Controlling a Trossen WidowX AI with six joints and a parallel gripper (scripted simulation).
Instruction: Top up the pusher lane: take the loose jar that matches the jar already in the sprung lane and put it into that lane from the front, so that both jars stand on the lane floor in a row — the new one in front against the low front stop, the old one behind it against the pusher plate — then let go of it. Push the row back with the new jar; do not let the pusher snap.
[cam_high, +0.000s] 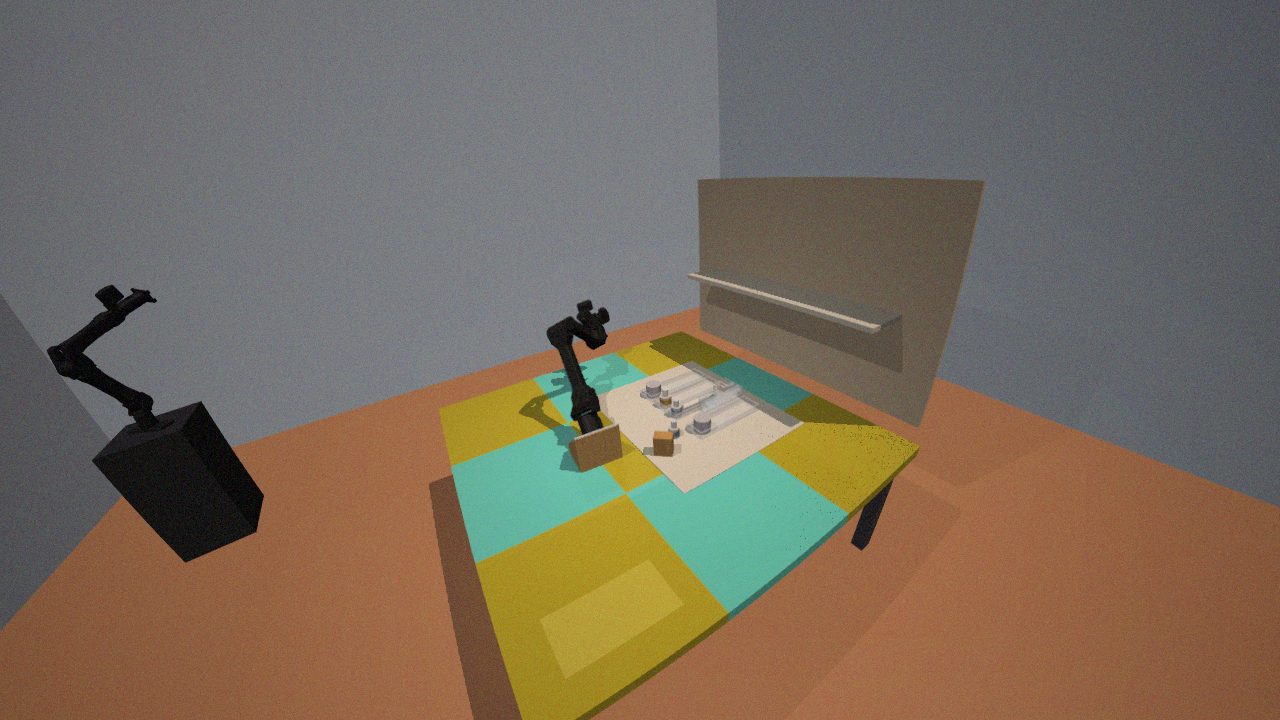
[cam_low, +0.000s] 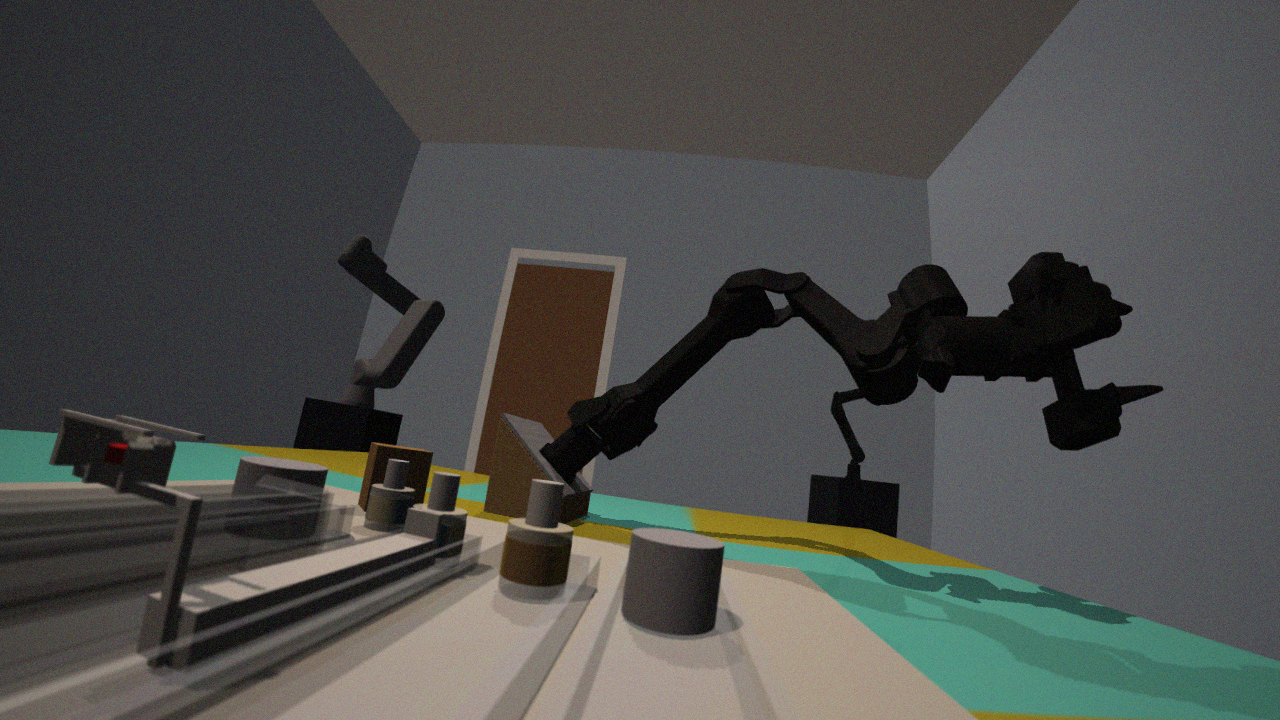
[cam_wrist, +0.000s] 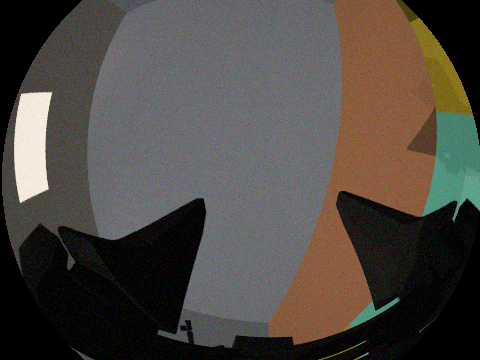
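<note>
Right now the brown cube is 720 mm to the right of my gripper tip, 220 mm below it and 190 mm behind it. From my gripper tip the other things lie so: wall shelf (680 mm to the right, 490 mm ahead, 110 mm above).
</note>
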